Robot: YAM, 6 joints.
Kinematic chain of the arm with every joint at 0, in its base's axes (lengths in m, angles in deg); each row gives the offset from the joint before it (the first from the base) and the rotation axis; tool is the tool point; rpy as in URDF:
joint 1: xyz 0 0 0.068 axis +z
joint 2: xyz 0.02 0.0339 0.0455 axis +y
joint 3: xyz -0.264 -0.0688 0 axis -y
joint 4: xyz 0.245 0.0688 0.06 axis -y
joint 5: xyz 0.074 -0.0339 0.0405 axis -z
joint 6: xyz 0.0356 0 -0.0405 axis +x
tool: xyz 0 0 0 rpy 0 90 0
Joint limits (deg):
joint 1: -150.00..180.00
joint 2: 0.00..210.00
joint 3: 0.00..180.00
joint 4: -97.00..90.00
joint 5: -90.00..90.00
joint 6: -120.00..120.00
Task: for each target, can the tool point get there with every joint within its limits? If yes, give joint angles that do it. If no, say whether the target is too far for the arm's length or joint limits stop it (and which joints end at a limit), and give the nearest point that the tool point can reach.
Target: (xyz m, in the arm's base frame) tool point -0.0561 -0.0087 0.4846
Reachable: yes | joints 32.97 29.16 92.15 -64.74 -40.74 -93.94
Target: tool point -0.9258 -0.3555 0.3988
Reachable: no: too far | nearest point -0.5412 -0.2980 0.2912 | short by 0.403 m
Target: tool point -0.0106 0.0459 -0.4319
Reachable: no: joint limits stop it (at a limit: joint 2) | nearest point -0.0203 0.0878 -0.3438 | short by 0.098 m
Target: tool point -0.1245 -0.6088 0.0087
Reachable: yes | joints -104.20 186.32 162.23 5.41 -53.49 91.49
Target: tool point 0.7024 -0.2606 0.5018
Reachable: no: too far | nearest point 0.5367 -0.1991 0.4077 | short by 0.200 m
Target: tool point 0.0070 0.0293 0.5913
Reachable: yes | joints 42.39 51.53 112.20 -45.17 -28.47 49.95
